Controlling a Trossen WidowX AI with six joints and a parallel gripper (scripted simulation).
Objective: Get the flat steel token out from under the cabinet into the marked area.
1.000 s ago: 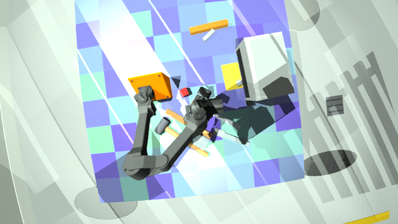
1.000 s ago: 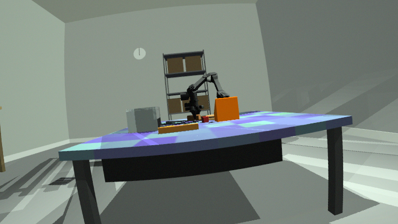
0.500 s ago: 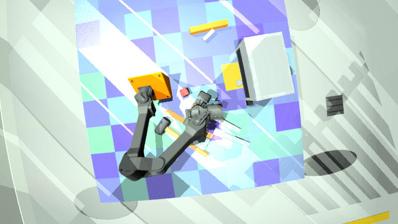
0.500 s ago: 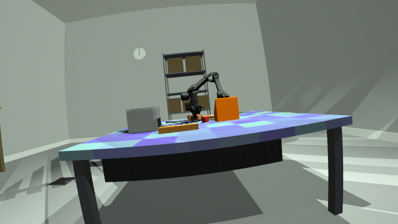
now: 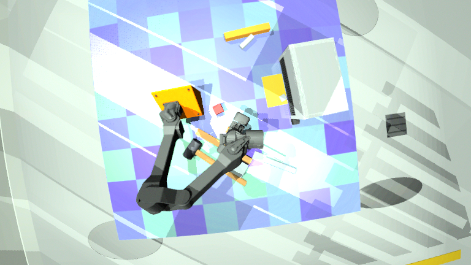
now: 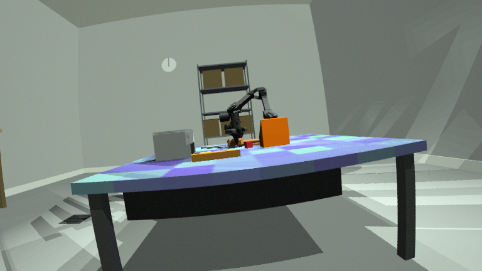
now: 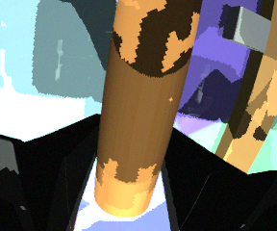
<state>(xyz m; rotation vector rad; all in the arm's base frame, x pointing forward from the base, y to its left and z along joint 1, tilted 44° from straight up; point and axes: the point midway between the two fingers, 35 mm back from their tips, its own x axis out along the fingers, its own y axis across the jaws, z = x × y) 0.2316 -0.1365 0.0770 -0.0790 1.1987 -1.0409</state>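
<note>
My gripper tip is 6 cm past the flat wooden stick, 6 cm to the left of it and 2 cm above it. Also, from my gripper tip: grey flat tool: 15 cm ahead, 17 cm to the right, 2 cm below; then small pale flat piece: 26 cm ahead, 12 cm to the left, 2 cm below; then red cube: 5 cm behind, 12 cm to the left, 1 cm below.
</note>
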